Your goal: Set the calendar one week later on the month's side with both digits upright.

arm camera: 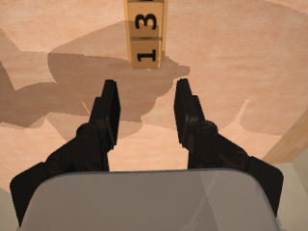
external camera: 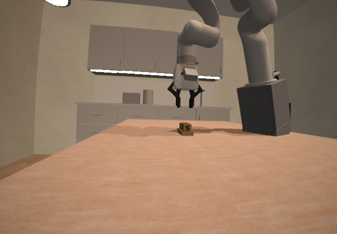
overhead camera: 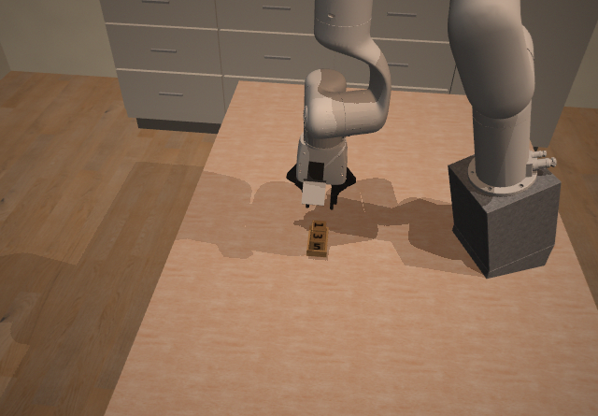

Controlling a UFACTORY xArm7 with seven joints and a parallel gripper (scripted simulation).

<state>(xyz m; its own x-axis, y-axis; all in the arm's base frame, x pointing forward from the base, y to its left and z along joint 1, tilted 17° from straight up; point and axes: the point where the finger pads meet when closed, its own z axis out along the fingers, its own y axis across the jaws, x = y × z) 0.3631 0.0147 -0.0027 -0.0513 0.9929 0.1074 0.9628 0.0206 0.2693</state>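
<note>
The wooden cube is 10 cm below my hand.
</note>
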